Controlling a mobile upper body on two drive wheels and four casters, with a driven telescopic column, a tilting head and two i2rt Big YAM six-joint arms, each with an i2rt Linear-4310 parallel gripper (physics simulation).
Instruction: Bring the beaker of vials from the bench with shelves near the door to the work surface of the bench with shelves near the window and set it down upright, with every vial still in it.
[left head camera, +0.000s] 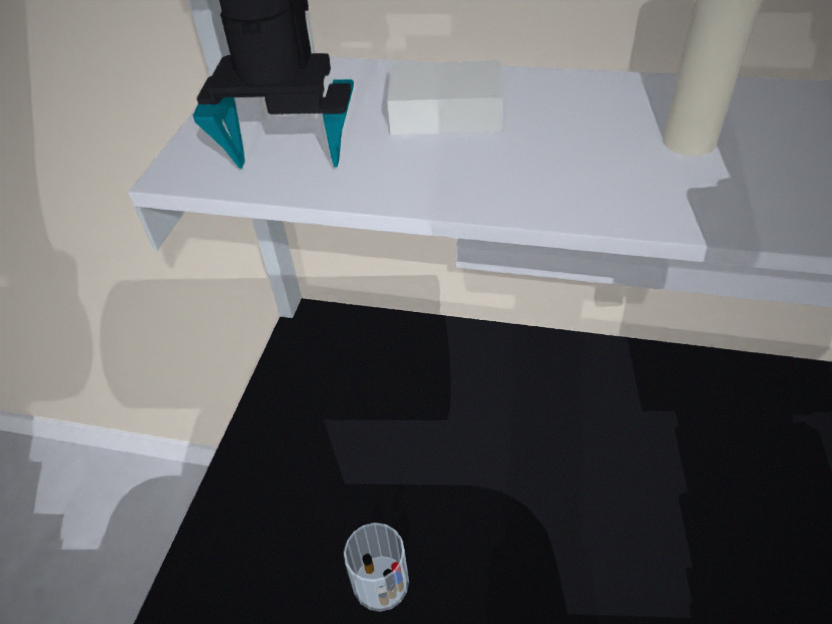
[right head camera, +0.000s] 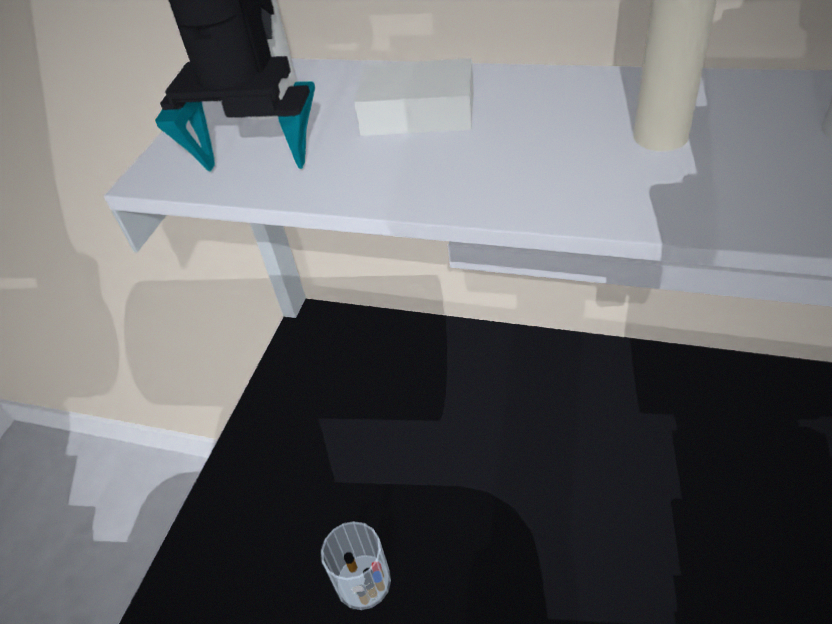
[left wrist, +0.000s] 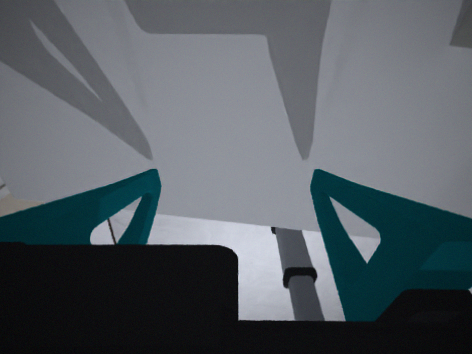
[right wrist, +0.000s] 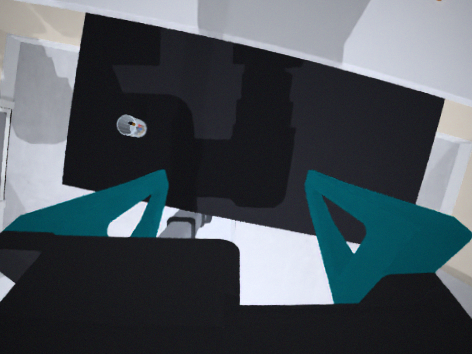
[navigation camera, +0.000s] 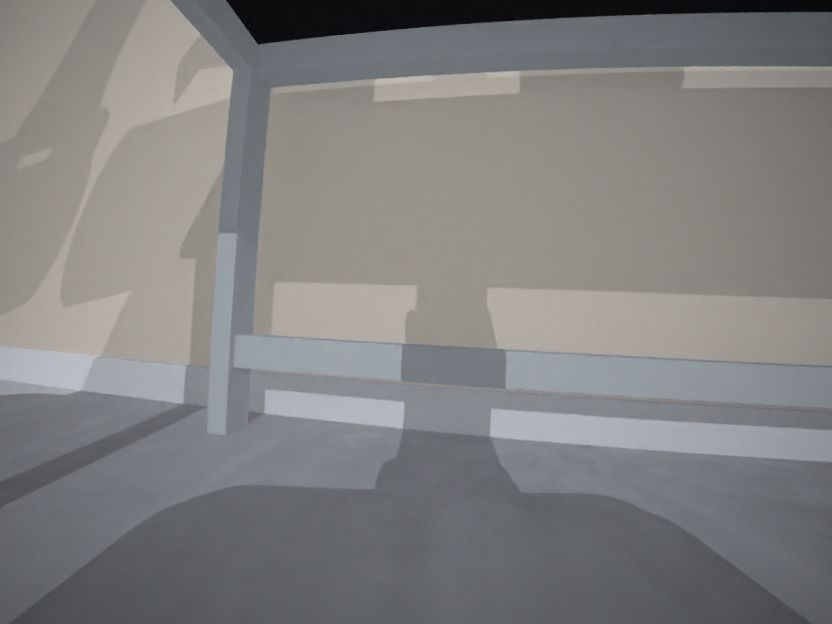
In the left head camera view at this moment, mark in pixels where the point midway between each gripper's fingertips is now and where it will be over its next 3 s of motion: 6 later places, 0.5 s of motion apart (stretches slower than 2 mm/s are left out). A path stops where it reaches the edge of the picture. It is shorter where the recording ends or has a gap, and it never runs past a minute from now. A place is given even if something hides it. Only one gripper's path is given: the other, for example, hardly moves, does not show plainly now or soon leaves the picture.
My left gripper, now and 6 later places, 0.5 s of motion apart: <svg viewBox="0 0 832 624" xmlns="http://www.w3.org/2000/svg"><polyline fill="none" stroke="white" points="289,164 282,186 251,287 233,352 244,338 268,473 267,493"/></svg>
